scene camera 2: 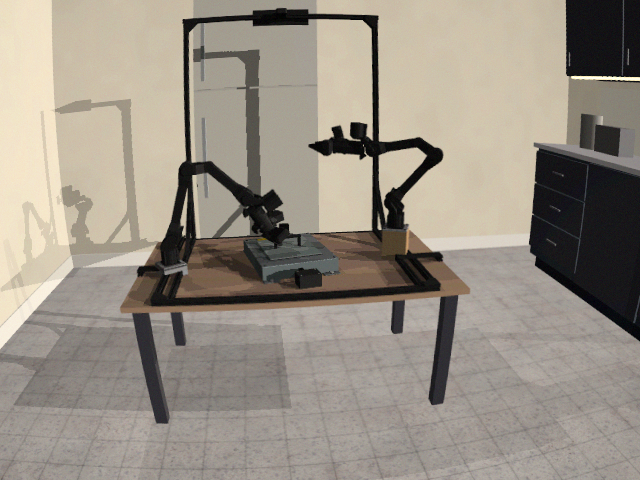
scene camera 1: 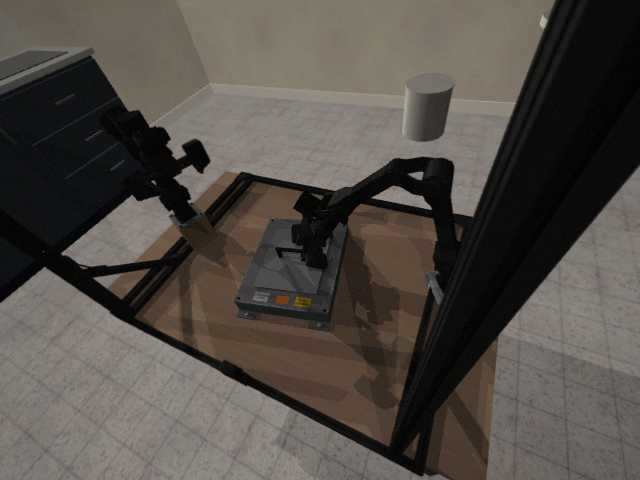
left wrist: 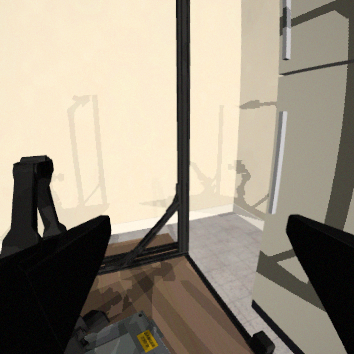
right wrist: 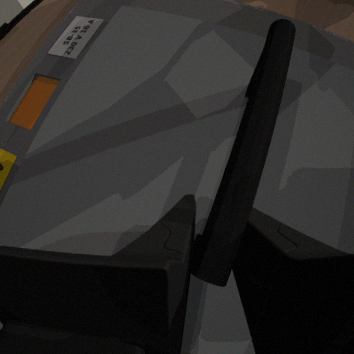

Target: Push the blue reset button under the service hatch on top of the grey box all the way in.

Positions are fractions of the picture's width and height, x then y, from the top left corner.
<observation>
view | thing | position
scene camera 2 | my right gripper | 0.44,0.51
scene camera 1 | my left gripper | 0.29,0.38
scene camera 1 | my right gripper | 0.47,0.54
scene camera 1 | service hatch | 0.44,0.56
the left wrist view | my left gripper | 0.56,0.63
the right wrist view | my right gripper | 0.58,0.57
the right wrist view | service hatch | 0.45,0.30
</observation>
